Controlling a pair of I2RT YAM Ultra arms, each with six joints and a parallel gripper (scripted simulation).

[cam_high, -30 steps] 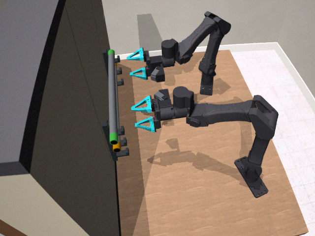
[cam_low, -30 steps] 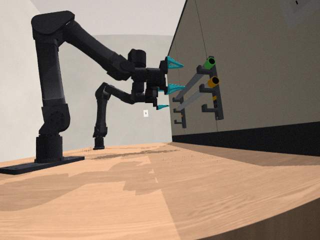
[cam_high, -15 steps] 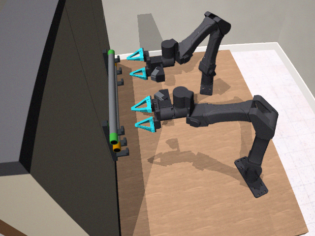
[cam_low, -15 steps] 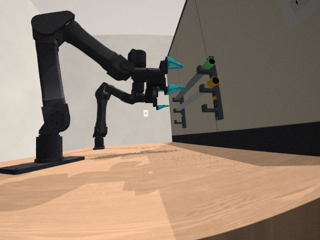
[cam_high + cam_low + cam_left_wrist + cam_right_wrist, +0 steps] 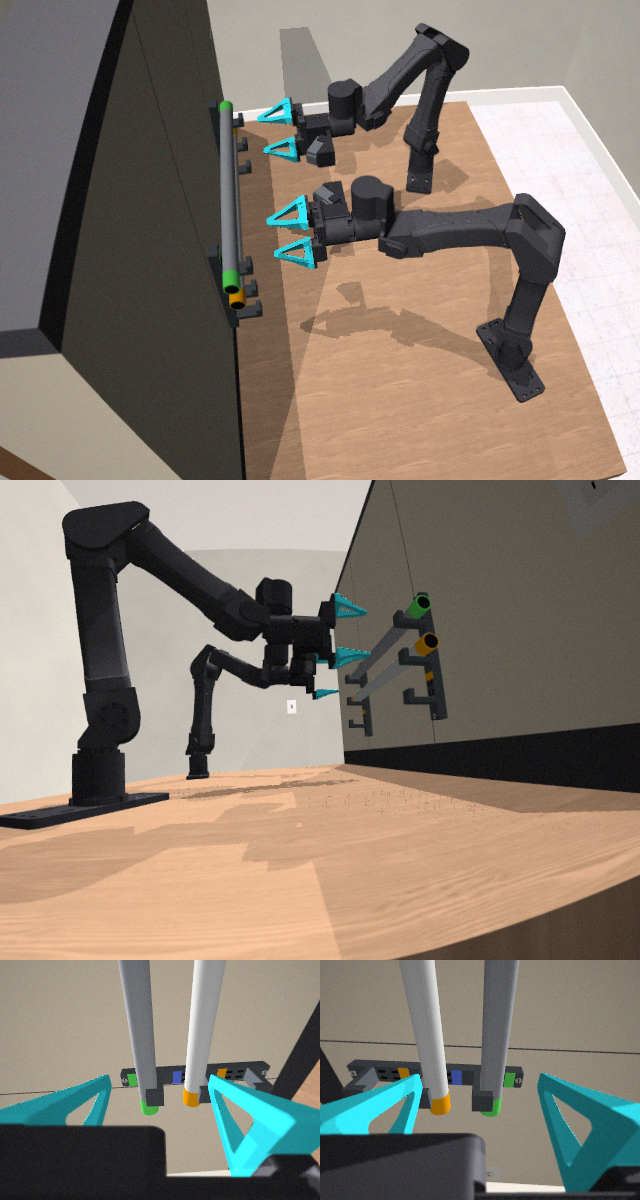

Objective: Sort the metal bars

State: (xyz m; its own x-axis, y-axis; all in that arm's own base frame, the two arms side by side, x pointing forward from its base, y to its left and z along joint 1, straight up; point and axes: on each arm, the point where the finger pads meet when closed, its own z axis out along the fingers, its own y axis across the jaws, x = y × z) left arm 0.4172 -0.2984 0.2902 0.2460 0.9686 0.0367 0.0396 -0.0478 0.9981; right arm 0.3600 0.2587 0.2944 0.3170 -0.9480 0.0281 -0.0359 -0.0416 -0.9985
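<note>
My right hand is 13 cm to the right of the orange-ended bar, 9 cm short of it and 6 cm above it. Round my right hand: black baseboard: 26 cm below, 17 cm to the left, 13 cm ahead; then dark wall panel: 19 cm ahead, 16 cm to the left, 13 cm above; then green-ended bar: 14 cm to the left, 9 cm ahead, 1 cm above.
The orange-ended bar is 70 mm ahead of my left hand, 150 mm to the right of it and 60 mm below it. The rest, counted from my left hand: black baseboard 110 mm ahead, 120 mm to the right, 260 mm below; then dark wall panel 170 mm ahead, 130 mm to the right, 130 mm above; then green-ended bar 70 mm ahead, 150 mm to the right, 20 mm above.
</note>
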